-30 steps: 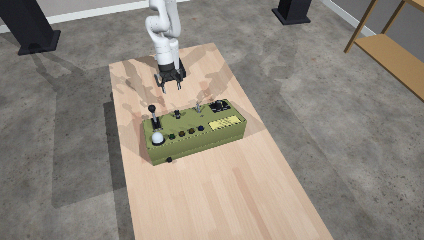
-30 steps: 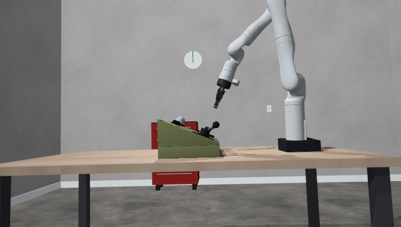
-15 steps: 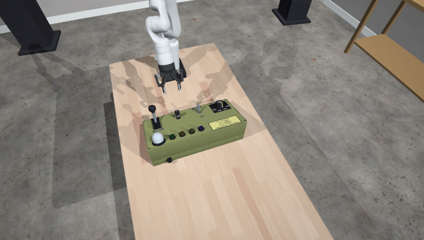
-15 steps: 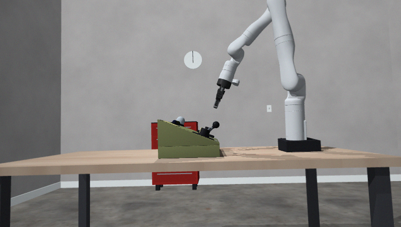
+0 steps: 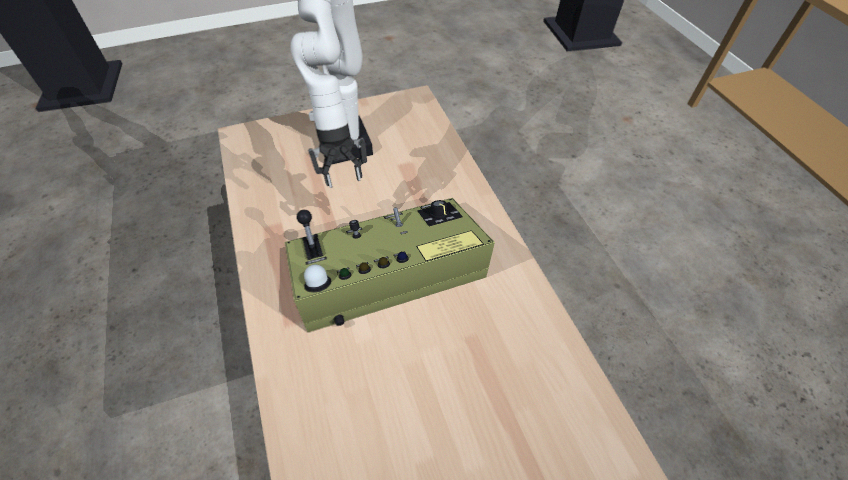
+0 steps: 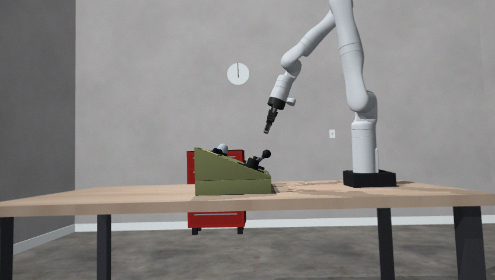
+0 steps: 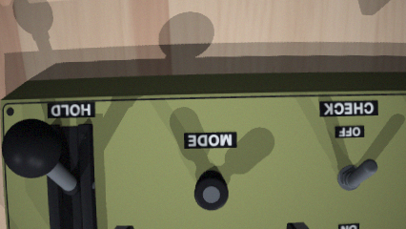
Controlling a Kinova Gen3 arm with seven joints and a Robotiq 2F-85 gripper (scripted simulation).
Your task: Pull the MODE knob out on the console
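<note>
Right now my hand is 140 mm above the black mode knob, 60 mm short of it and 10 mm to the right of it. From my hand the other things lie so: rotary selector (250 mm to the left, 140 mm below, 40 mm ahead); black ball lever (130 mm below, 110 mm to the right, 50 mm ahead); check toggle (140 mm below, 130 mm to the left, 40 mm ahead).
</note>
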